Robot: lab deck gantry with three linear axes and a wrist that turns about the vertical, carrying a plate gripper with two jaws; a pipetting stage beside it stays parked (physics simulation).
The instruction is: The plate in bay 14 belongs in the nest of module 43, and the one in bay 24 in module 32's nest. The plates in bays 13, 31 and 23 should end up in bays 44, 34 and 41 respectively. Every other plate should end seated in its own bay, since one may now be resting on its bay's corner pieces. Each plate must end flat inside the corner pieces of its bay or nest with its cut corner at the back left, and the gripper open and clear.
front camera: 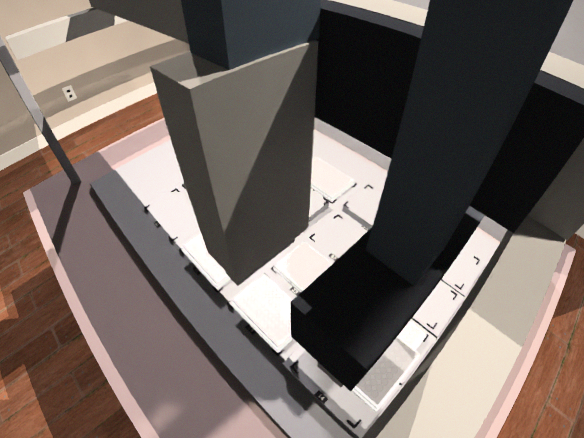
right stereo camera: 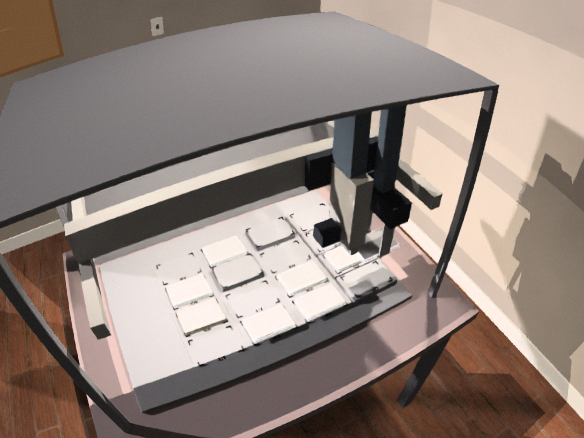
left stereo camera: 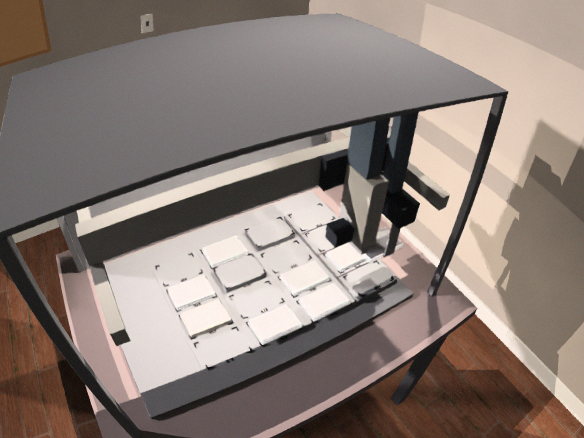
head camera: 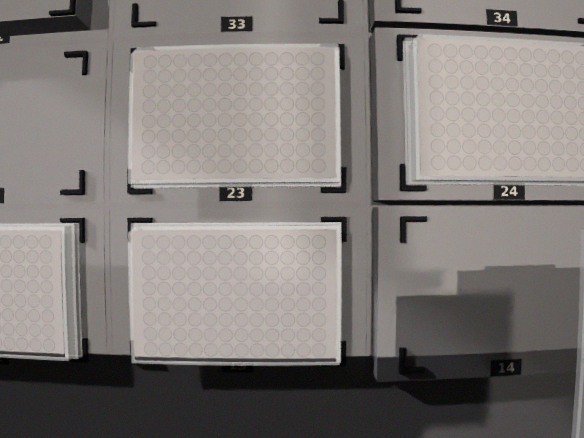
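Where they show: gripper, between the fingertips: point(right stereo camera: 373, 244) point(left stereo camera: 378, 244); robot's base, origin of its link: point(front camera: 145, 208) point(right stereo camera: 200, 365) point(left stereo camera: 208, 368).
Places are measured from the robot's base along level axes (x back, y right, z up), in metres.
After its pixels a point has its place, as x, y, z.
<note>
My gripper point(left stereo camera: 390, 247) point(right stereo camera: 383, 247) {-0.556, -0.043, 0.160} is shut on a plate point(front camera: 386, 376) {-0.604, -0.036, 0.167} point(left stereo camera: 378, 246) {-0.546, -0.031, 0.167} point(right stereo camera: 371, 243) {-0.548, -0.045, 0.167}, held level above the deck at its right side; its left edge shows in the head view. Bay 14 point(head camera: 465, 250) {-0.528, -0.069, 0.014} point(left stereo camera: 371, 281) {-0.555, -0.029, 0.014} point(right stereo camera: 367, 281) {-0.552, -0.034, 0.014} is empty. Plates sit in bay 24 point(head camera: 500, 110) {-0.544, -0.148, 0.029} point(left stereo camera: 344, 257) {-0.532, -0.143, 0.029} point(right stereo camera: 342, 259) {-0.526, -0.138, 0.029}, bay 23 point(head camera: 235, 115) {-0.394, -0.148, 0.014} point(left stereo camera: 305, 277) {-0.391, -0.145, 0.014} point(right stereo camera: 301, 277) {-0.388, -0.146, 0.014}, bay 13 point(head camera: 235, 295) {-0.393, -0.044, 0.014} point(left stereo camera: 324, 301) {-0.388, -0.039, 0.015} point(right stereo camera: 319, 301) {-0.388, -0.041, 0.015} and bay 31 point(left stereo camera: 191, 291) {-0.065, -0.253, 0.014} point(right stereo camera: 189, 290) {-0.066, -0.251, 0.014}. Module 43 point(left stereo camera: 270, 232) {-0.393, -0.360, 0.019} point(right stereo camera: 270, 232) {-0.392, -0.361, 0.019} and module 32 point(left stereo camera: 240, 272) {-0.228, -0.250, 0.019} point(right stereo camera: 237, 271) {-0.228, -0.253, 0.019} are empty. My gripper's body hides much of bay 24 in the front view.
Other plates stand in bay 12 point(left stereo camera: 275, 325) {-0.224, -0.035, 0.014} point(right stereo camera: 268, 324) {-0.224, -0.036, 0.015}, bay 21 point(left stereo camera: 206, 318) {-0.065, -0.143, 0.014} point(right stereo camera: 201, 316) {-0.065, -0.144, 0.014} and bay 42 point(left stereo camera: 225, 251) {-0.227, -0.355, 0.015} point(right stereo camera: 224, 250) {-0.227, -0.358, 0.014}. The parked pipetting stage point(front camera: 250, 165) point(left stereo camera: 364, 210) point(right stereo camera: 350, 210) hangs left of my gripper, over the right part of the deck. A canopy frame surrounds the deck.
</note>
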